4 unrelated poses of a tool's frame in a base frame.
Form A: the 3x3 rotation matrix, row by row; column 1 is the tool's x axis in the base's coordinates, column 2 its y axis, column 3 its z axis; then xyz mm. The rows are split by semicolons.
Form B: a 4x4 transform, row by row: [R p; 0 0 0 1], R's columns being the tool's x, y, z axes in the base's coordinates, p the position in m. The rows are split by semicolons. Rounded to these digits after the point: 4 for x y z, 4 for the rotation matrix.
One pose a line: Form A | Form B
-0.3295, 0.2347, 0.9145; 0.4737, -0.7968, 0.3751; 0.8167, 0.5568, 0.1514; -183.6, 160.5, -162.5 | -0.3295, 0.2347, 0.9145, -0.1836; 0.4737, -0.7968, 0.3751, 0.1605; 0.8167, 0.5568, 0.1514, -0.1625; 0, 0, 0, 1
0.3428, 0.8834, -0.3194; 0.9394, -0.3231, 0.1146; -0.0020, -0.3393, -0.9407; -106.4, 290.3, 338.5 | 0.3428, 0.8834, -0.3194, -0.1064; 0.9394, -0.3231, 0.1146, 0.2903; -0.0020, -0.3393, -0.9407, 0.3385; 0, 0, 0, 1
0.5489, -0.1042, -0.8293; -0.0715, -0.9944, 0.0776; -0.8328, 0.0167, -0.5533; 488.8, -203.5, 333.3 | 0.5489, -0.1042, -0.8293, 0.4888; -0.0715, -0.9944, 0.0776, -0.2035; -0.8328, 0.0167, -0.5533, 0.3333; 0, 0, 0, 1
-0.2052, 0.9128, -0.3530; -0.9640, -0.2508, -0.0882; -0.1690, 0.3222, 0.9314; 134.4, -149.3, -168.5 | -0.2052, 0.9128, -0.3530, 0.1344; -0.9640, -0.2508, -0.0882, -0.1493; -0.1690, 0.3222, 0.9314, -0.1685; 0, 0, 0, 1
